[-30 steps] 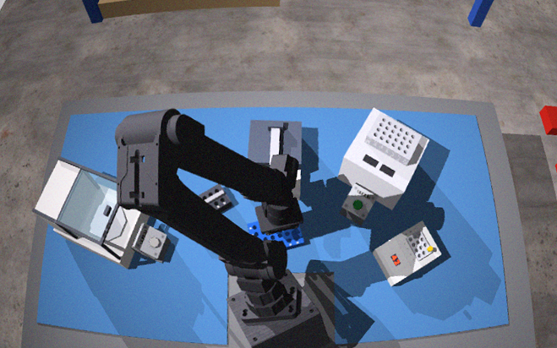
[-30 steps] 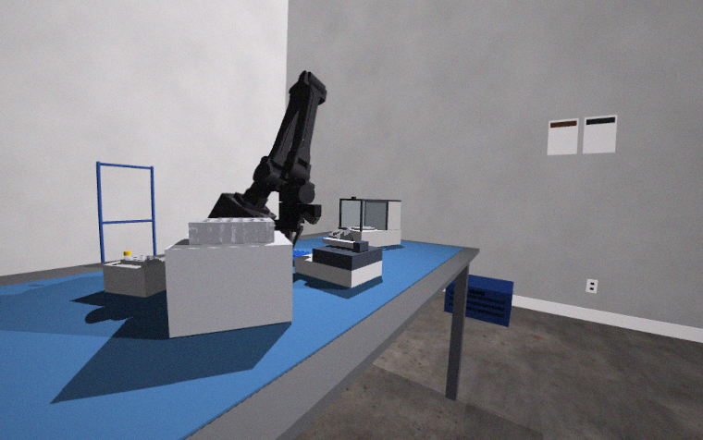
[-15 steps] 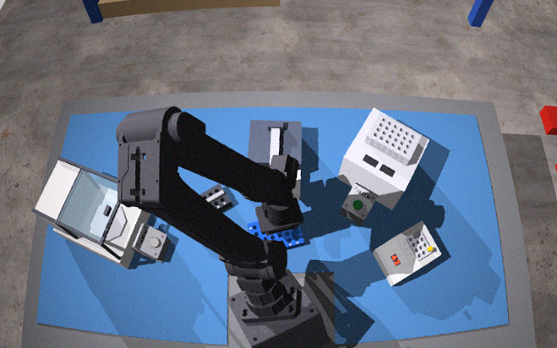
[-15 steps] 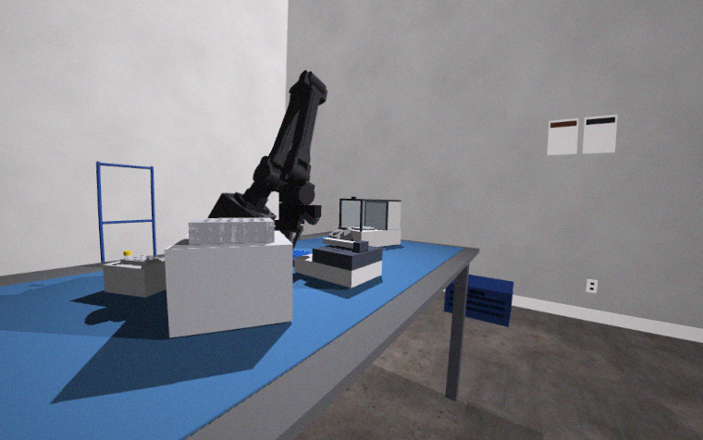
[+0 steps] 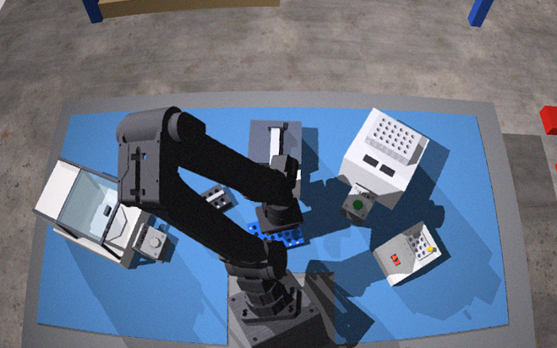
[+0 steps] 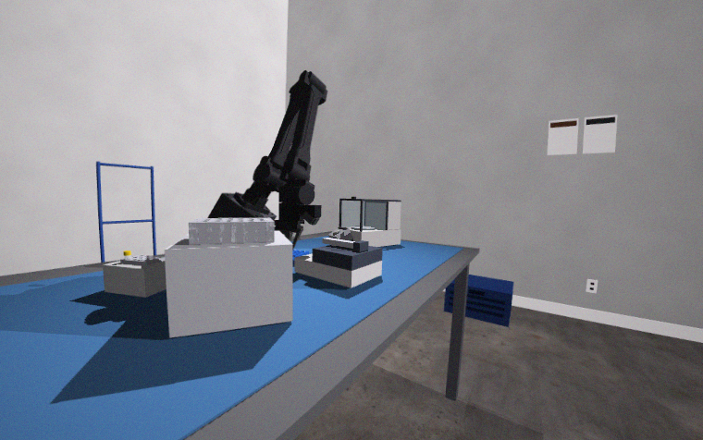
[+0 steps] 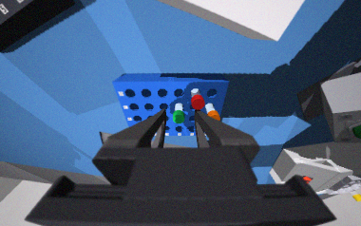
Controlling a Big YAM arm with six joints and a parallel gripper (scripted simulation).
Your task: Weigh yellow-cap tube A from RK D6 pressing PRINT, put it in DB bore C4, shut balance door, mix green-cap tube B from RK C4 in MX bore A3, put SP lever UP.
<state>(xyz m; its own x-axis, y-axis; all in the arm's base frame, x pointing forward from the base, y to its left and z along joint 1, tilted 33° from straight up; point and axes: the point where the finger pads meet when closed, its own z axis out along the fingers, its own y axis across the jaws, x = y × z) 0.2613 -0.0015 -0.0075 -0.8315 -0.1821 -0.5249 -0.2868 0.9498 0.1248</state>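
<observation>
My gripper is now 30 mm above the blue rack, 10 mm to the right of it and 10 mm past it. Round my hand: magnet block: 200 mm to the left, 50 mm ahead, 30 mm below; spectrophotometer lever: 200 mm ahead, 40 mm above, 20 mm to the left; green start key: 200 mm to the right, 60 mm ahead, 20 mm above.
</observation>
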